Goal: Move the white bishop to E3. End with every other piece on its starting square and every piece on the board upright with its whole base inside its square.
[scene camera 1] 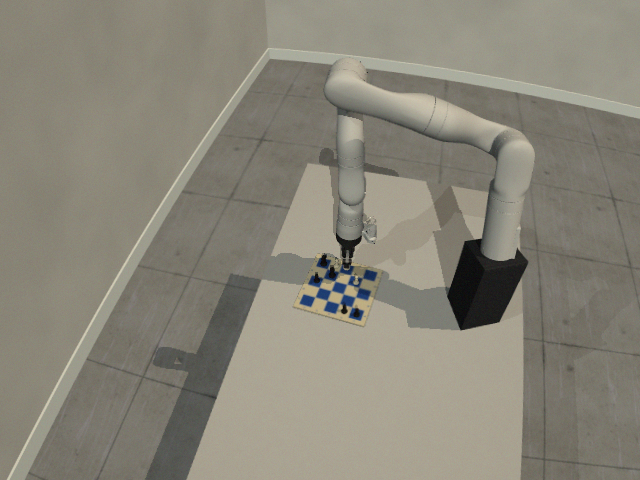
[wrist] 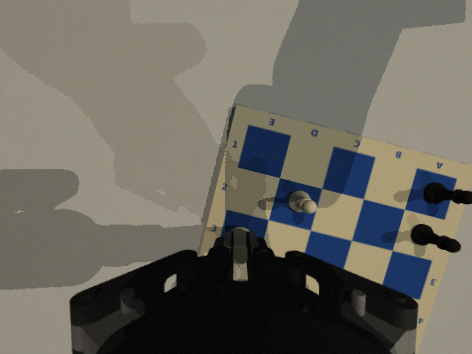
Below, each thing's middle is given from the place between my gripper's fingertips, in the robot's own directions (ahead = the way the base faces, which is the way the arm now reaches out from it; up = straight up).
I see my gripper 1 cm short of the chessboard (scene camera 1: 326, 298), 8 cm to the right of it and 2 cm above it.
